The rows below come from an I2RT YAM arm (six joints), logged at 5 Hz.
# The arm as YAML. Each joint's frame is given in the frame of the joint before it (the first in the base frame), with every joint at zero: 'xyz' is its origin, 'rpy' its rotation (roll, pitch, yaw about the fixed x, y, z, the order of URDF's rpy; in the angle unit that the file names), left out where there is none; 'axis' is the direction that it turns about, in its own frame. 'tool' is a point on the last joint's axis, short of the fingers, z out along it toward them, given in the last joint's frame.
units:
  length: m
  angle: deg
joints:
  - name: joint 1
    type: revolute
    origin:
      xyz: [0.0, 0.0, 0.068]
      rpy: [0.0, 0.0, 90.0]
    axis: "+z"
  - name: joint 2
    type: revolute
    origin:
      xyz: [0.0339, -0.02, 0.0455]
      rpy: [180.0, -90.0, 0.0]
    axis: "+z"
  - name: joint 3
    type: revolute
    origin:
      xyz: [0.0, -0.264, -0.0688]
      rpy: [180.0, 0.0, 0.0]
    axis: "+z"
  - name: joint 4
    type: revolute
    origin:
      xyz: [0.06, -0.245, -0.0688]
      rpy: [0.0, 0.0, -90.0]
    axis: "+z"
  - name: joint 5
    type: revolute
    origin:
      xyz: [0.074, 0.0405, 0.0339]
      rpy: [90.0, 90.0, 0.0]
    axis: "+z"
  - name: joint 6
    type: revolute
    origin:
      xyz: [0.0, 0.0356, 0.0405]
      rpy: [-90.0, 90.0, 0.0]
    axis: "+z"
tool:
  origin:
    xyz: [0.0, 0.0, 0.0]
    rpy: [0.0, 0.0, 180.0]
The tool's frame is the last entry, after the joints.
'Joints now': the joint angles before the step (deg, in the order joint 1, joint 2, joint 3, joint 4, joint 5, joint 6). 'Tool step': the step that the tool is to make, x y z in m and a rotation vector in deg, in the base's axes. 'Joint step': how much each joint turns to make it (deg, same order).
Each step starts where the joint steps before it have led.
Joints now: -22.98 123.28 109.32 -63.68 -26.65 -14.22
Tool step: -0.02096 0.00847 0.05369 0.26 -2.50 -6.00
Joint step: -0.02 -7.43 0.41 -2.61 0.37 6.80
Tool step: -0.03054 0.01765 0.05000 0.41 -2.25 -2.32
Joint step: 0.63 -7.93 0.01 -4.43 -0.20 3.57
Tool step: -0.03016 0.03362 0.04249 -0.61 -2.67 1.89
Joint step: 3.30 -7.61 -0.01 -4.17 0.20 1.61
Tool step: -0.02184 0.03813 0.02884 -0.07 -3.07 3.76
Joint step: 5.31 -5.64 0.00 -1.81 -0.03 1.95
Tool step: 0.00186 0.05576 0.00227 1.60 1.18 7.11
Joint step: 10.25 -0.70 -0.22 -0.20 0.26 3.82
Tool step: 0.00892 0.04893 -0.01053 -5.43 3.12 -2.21
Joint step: 9.97 1.62 -0.37 1.81 10.54 8.68
